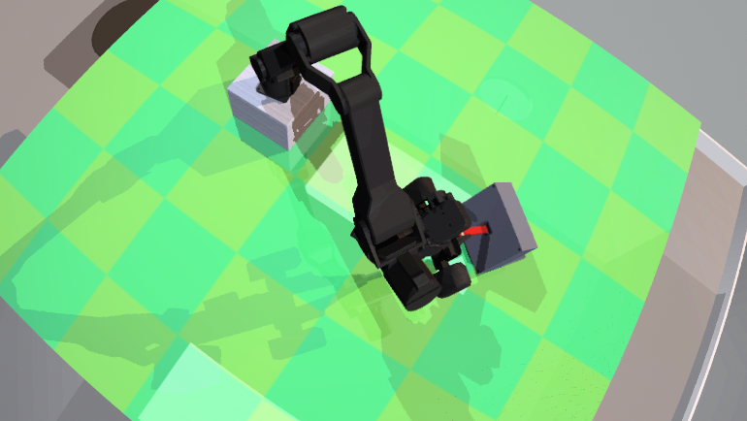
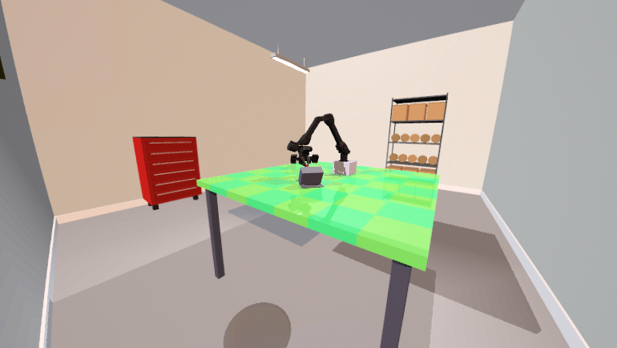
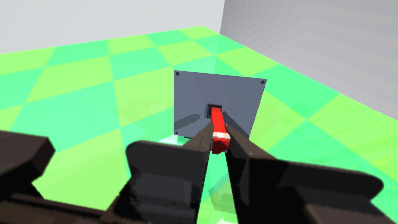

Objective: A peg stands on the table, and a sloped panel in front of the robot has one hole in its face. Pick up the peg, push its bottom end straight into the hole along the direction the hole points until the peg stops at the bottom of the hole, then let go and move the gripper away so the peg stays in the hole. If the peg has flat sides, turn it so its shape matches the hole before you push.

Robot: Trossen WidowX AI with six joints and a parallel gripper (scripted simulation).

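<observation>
Right now the panel is 5 cm to the left of my gripper tip, 5 cm below it and 5 cm ahead of it. Round my gripper tip: red peg: 1 cm behind.
</observation>
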